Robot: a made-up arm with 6 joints.
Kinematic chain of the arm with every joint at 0, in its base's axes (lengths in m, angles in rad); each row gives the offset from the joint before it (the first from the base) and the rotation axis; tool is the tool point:
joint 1: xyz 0 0 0.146 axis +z
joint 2: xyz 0 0.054 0 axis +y
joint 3: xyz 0 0 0.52 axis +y
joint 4: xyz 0 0 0.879 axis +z
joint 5: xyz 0 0 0 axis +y
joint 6: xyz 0 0 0.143 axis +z
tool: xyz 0 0 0
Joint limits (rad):
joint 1: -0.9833..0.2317
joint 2: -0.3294..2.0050
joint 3: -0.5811..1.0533
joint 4: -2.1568..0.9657
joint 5: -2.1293..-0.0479
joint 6: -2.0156..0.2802
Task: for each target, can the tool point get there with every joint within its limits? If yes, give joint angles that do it. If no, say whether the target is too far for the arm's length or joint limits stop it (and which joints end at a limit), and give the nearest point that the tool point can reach.
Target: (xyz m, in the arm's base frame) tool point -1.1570 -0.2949 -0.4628
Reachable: no: joint limits stop it (at a limit: joint 1, joint 2, joint 3, joint 4, joint 5) | nearest point 0.2986 -0.5308 -0.8675 | short by 1.529 m
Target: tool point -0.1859 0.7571 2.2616
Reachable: no: too far | nearest point -0.2047 0.4676 1.5992 | short by 0.723 m
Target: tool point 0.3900 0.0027 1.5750
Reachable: yes | joints -0.2617 -0.0921 0.5767 -0.7869 -0.5112 -0.7891
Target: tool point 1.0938 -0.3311 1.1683
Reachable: yes | joints -0.3688 0.7017 0.2129 -1.4200 -0.2249 -0.8970
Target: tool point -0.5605 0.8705 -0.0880
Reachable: no: joint limits stop it (at a limit: joint 2, joint 3) | nearest point -0.4782 0.7427 1.0355 | short by 1.134 m
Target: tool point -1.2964 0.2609 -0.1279
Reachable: no: joint limits stop it (at a limit: joint 2, joint 3) | nearest point -0.8936 0.1798 1.0423 | short by 1.240 m
